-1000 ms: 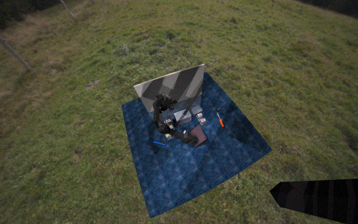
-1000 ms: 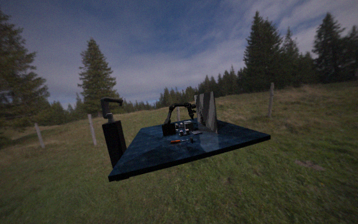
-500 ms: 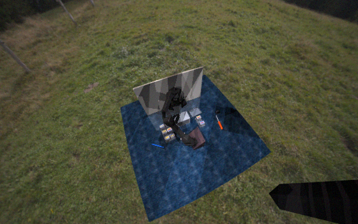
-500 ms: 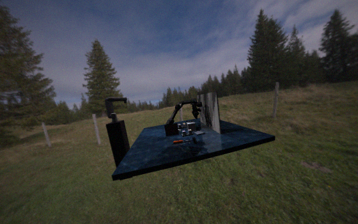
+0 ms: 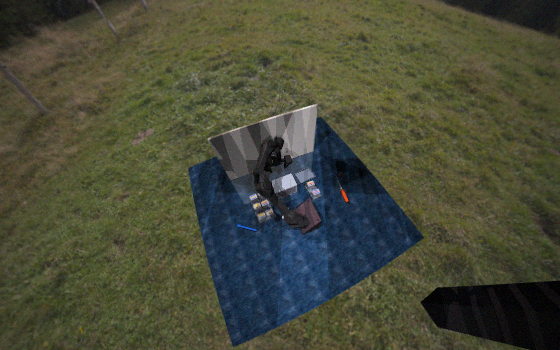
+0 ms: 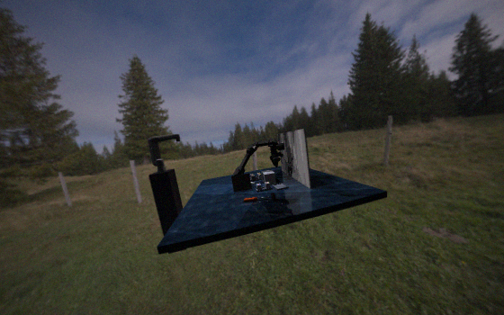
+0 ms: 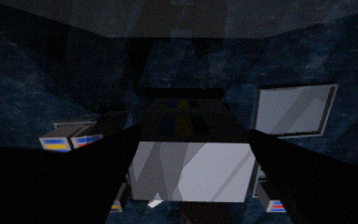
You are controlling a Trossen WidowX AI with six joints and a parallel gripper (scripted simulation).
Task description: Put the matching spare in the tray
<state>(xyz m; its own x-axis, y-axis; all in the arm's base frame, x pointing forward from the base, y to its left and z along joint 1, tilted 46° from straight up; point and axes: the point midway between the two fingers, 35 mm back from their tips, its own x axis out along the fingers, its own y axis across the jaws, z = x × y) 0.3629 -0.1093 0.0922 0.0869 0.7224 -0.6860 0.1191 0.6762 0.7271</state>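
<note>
The grey spare block is 21 cm behind my gripper tip, 17 cm to the left of it and 10 cm below it. From my gripper tip the other things lie so: mounted unit (8 cm behind, 2 cm to the left, 9 cm below); then flat grey tray (5 cm behind, 19 cm to the right, 13 cm below); then blue pen (22 cm behind, 35 cm to the left, 13 cm below).
</note>
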